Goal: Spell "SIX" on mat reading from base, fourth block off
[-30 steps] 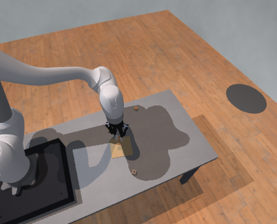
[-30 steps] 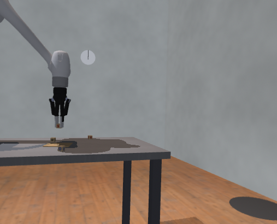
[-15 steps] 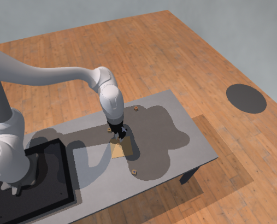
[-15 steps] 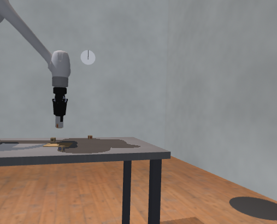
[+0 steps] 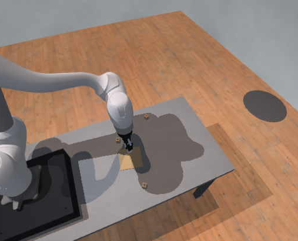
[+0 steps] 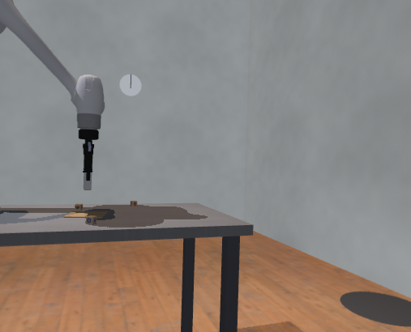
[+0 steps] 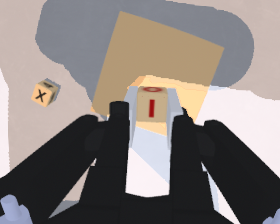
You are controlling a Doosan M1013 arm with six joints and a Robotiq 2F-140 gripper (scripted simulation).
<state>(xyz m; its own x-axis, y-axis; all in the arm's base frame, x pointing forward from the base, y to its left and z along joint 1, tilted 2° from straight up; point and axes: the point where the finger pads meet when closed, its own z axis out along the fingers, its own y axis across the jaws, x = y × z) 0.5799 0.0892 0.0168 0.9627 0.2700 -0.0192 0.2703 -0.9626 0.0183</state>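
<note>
My gripper is now 130 mm above the tan mat. Round my hand: block 60 mm behind, 140 mm to the left, 120 mm below.
</note>
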